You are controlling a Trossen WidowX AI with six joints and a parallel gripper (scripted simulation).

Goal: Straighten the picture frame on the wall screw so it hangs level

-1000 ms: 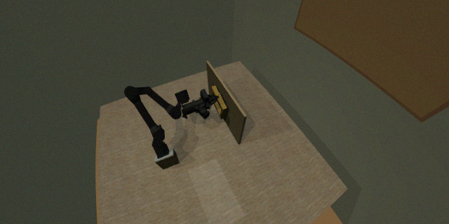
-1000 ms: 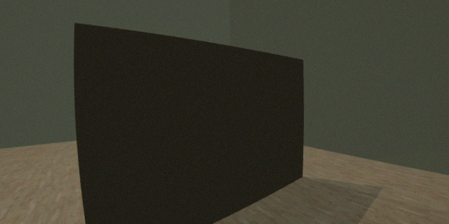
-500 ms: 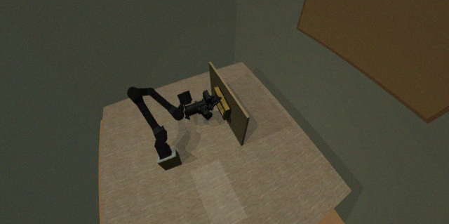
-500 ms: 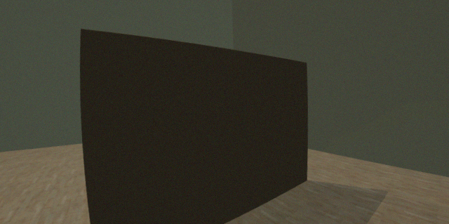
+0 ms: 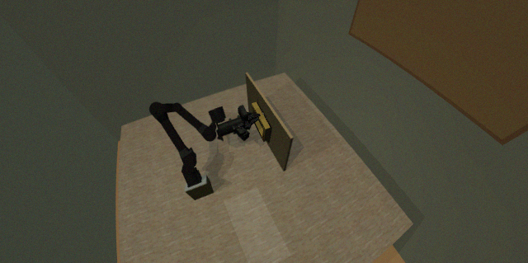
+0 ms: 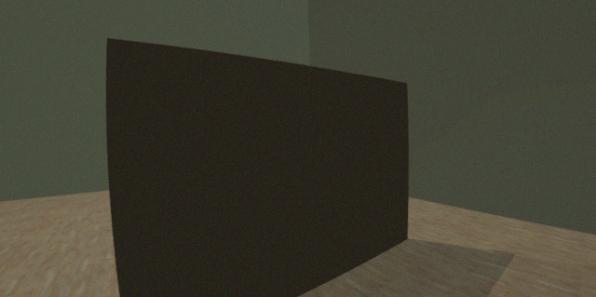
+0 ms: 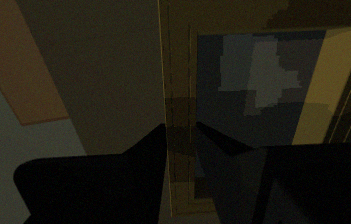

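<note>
My gripper tip is now 10 mm short of the yellow picture frame, 10 mm to the right of it and 50 mm above it. From my gripper tip the other things lie so: wall board: 20 mm ahead, 10 mm to the left, 60 mm below.
</note>
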